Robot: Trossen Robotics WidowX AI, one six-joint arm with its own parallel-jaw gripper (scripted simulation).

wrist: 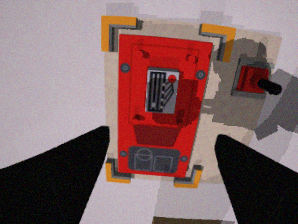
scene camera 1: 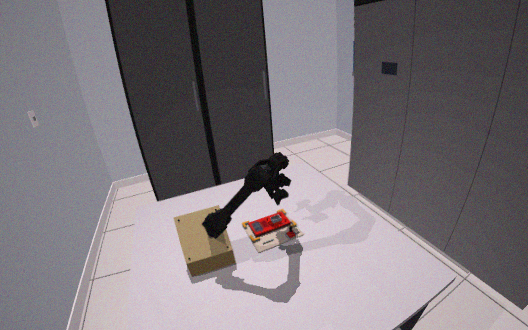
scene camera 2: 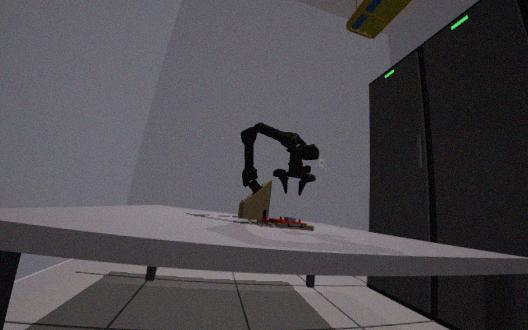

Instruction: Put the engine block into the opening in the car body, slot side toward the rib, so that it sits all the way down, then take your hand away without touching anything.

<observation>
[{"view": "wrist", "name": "my gripper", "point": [163, 137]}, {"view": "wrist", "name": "grey engine block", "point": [161, 90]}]
</observation>
